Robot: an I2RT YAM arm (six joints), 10 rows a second.
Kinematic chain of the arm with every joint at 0, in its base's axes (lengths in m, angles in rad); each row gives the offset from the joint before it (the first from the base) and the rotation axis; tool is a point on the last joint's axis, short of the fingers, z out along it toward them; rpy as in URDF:
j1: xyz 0 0 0.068 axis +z
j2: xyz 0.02 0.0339 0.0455 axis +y
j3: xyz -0.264 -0.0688 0 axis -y
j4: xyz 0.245 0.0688 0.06 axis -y
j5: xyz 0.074 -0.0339 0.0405 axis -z
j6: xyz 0.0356 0 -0.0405 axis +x
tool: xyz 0 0 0 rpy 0 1.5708 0
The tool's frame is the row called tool.
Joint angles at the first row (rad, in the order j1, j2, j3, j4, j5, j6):
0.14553 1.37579 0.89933 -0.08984 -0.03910 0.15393
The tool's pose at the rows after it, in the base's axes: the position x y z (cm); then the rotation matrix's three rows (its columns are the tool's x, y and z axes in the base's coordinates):
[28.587, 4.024, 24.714], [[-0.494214, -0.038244, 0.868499], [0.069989, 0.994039, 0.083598], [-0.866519, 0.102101, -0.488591]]
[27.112, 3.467, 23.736], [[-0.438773, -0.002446, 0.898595], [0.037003, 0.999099, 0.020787], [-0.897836, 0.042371, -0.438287]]
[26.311, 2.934, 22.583], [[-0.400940, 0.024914, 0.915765], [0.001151, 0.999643, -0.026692], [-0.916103, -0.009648, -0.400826]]
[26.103, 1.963, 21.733], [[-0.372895, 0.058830, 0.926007], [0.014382, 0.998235, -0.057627], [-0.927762, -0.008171, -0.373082]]
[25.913, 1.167, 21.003], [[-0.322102, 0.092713, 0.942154], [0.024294, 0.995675, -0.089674], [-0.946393, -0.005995, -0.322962]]
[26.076, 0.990, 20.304], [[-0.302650, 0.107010, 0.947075], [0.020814, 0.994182, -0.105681], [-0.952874, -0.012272, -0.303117]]
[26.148, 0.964, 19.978], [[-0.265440, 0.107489, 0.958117], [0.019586, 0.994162, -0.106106], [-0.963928, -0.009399, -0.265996]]
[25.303, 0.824, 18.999], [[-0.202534, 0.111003, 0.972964], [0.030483, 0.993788, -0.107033], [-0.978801, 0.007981, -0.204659]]
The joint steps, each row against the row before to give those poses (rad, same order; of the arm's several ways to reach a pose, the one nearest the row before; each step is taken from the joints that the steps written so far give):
-0.00040 -0.07325 -0.10719 0.08925 0.08200 -0.01260
-0.00418 -0.05875 -0.10262 0.09843 0.06295 -0.04234
-0.01029 -0.02173 -0.07897 0.09652 0.04045 -0.04501
-0.03588 0.00268 -0.04808 0.08128 -0.00078 -0.00382
-0.02899 0.00877 -0.05111 0.11366 0.00648 -0.00420
-0.00569 0.02938 -0.02327 0.07326 0.01110 -0.00647
-0.00116 0.01980 -0.02173 0.08082 -0.00001 -0.00382
-0.00382 0.00801 -0.07553 0.14763 -0.00192 0.00648

